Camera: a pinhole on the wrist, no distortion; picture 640 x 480 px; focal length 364.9 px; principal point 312.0 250.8 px. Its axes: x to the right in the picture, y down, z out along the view. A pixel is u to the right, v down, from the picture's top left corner.
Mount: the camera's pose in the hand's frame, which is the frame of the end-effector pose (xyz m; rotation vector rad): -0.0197 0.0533 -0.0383 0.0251 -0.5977 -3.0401
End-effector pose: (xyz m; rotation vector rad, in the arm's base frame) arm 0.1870 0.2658 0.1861 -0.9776 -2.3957 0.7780
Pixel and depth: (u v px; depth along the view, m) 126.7 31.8 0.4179
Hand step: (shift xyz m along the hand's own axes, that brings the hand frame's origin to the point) 0.1723 0.4528 0.2551
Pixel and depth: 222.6 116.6 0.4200
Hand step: 0.0669 0.3596 0.2927
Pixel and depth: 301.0 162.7 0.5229
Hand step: -0.0216 0.3684 0.3979
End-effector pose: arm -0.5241 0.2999 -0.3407 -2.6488 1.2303 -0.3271
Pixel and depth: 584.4 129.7 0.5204
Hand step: -0.4271 0.3920 0.3750
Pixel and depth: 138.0 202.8 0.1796
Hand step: 0.0606 0.1469 0.1196
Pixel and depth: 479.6 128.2 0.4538
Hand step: -0.2449 0.3564 0.3224
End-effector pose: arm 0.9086 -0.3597 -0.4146 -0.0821 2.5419 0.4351
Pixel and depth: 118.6 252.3 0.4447
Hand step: 0.2050 0.2304 0.3757
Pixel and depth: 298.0 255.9 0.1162
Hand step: -0.0180 0.0959 0.0699
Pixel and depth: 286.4 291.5 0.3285
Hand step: -0.0032 0.1446 0.2798
